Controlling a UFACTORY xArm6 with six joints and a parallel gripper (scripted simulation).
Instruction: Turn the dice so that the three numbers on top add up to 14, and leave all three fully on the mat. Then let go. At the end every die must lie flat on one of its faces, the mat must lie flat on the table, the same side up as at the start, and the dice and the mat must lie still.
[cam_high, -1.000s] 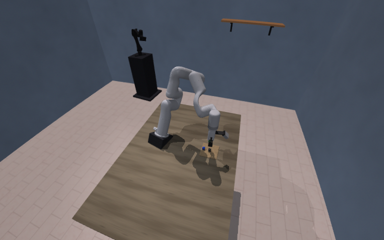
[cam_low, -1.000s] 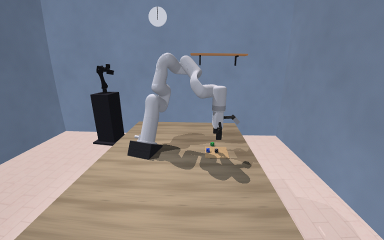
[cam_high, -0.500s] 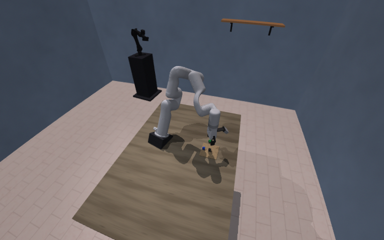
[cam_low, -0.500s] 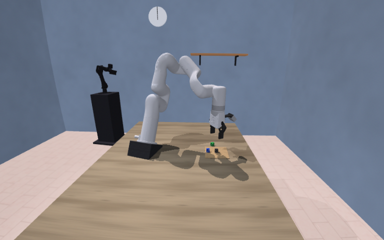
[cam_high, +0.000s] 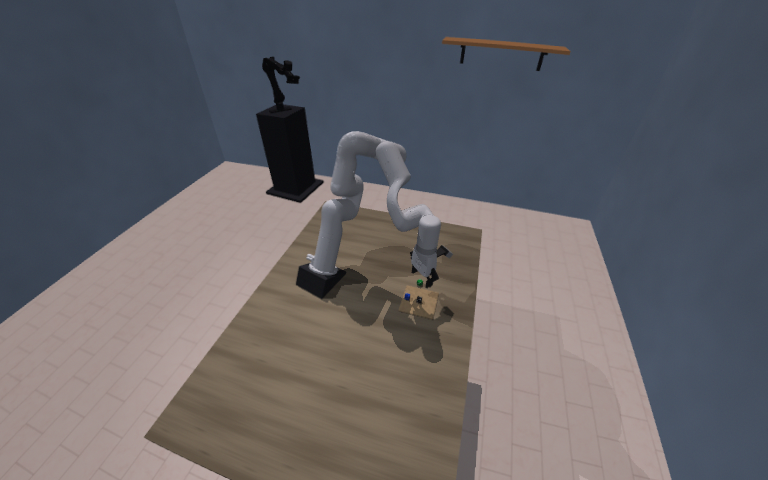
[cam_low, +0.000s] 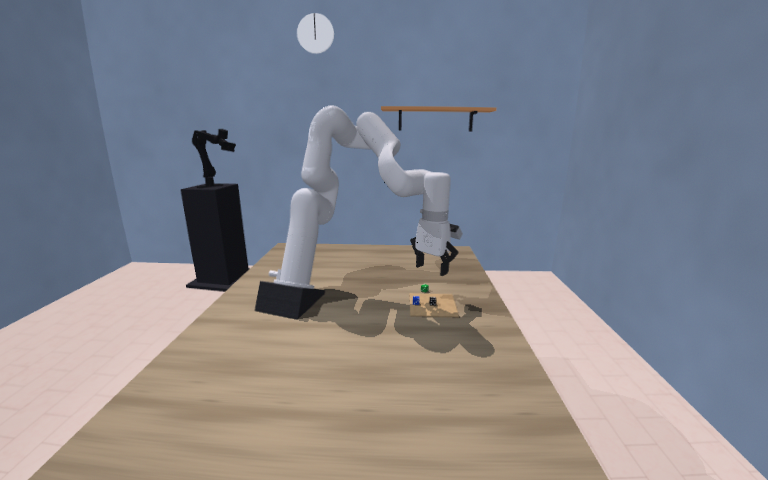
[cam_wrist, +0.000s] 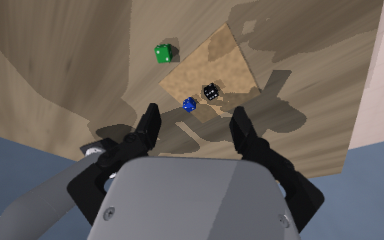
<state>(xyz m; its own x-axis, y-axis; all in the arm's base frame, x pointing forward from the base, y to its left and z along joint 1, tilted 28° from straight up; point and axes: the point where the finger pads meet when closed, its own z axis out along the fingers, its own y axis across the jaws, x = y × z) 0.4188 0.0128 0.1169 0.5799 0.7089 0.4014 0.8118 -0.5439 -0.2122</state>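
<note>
My gripper is now 2 cm past the green die, 6 cm to the right of it and 10 cm above it. Also, from my hand: black die (1 cm ahead, 4 cm to the right, 10 cm below); then tan mat (1 cm ahead, 4 cm to the right, 11 cm below); then blue die (4 cm behind, 4 cm to the right, 10 cm below).
</note>
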